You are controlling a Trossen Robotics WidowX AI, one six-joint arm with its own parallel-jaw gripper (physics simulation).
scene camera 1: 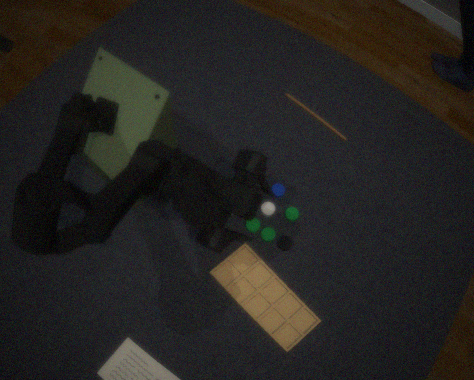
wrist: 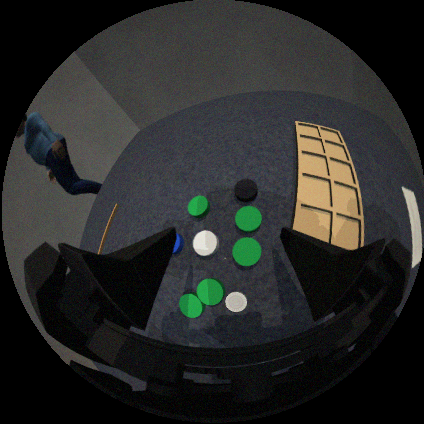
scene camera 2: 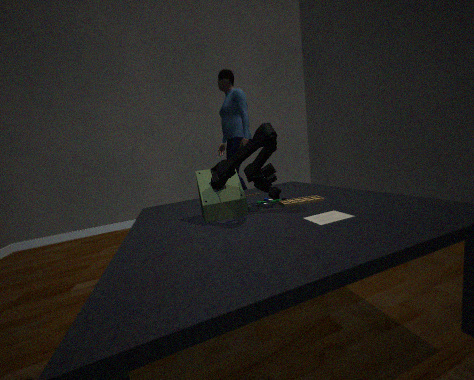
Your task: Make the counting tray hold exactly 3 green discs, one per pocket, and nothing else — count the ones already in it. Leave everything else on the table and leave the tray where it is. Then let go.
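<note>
The tan counting tray [scene camera 1: 274, 288] [scene camera 2: 302, 200] [wrist: 315, 189] lies flat; its pockets show no discs. My gripper [scene camera 1: 259, 215] [scene camera 2: 274, 194] [wrist: 229, 232] is open and empty, above the discs beside the tray's near end. In the wrist view, a green disc [wrist: 247, 251] [scene camera 1: 253, 225] lies between and below the fingers, with a second green disc [wrist: 248, 218] [scene camera 1: 268, 234] just beyond it. A third green disc [wrist: 198, 206] [scene camera 1: 292, 213] lies farther left. Two more, a green disc [wrist: 210, 291] and a green disc [wrist: 191, 305], lie close together nearer the palm, hidden under the arm in scene view 1.
A white disc [scene camera 1: 268, 208] [wrist: 204, 243], a blue disc [scene camera 1: 278, 190] [wrist: 177, 243], a black disc [scene camera 1: 284, 243] [wrist: 246, 190] and a smaller pale disc [wrist: 236, 301] lie among them. A thin orange stick [scene camera 1: 316, 116], a green block [scene camera 1: 127, 95] [scene camera 2: 224, 196] and a paper sheet [scene camera 1: 135, 362] [scene camera 2: 330, 217] are also there.
</note>
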